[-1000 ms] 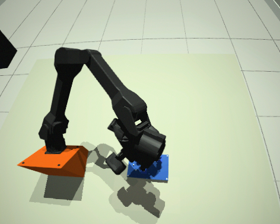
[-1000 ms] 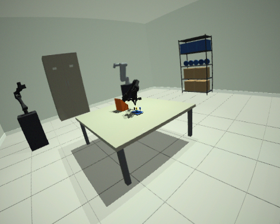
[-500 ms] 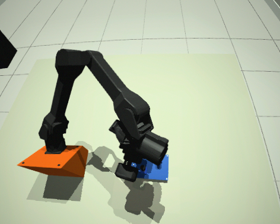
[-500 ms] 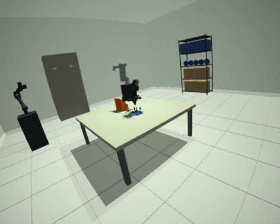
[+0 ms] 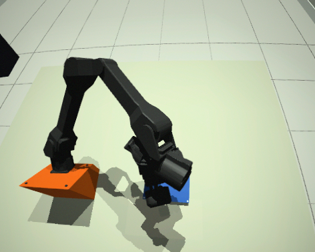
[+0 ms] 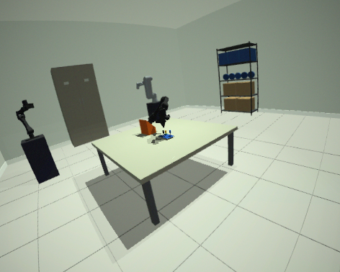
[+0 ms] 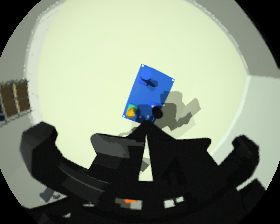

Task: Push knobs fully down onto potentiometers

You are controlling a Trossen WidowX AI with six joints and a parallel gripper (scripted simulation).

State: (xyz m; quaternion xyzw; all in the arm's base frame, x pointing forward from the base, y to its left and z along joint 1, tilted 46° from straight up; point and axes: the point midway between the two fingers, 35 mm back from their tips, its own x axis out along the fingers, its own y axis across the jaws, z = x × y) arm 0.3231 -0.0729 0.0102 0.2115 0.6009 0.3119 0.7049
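The black knob is 1 cm ahead of my gripper tip, 2 cm to the right of it and 4 cm below it. The rest, counted from my gripper tip: yellow knob (1 cm behind, 3 cm to the left, 6 cm below).
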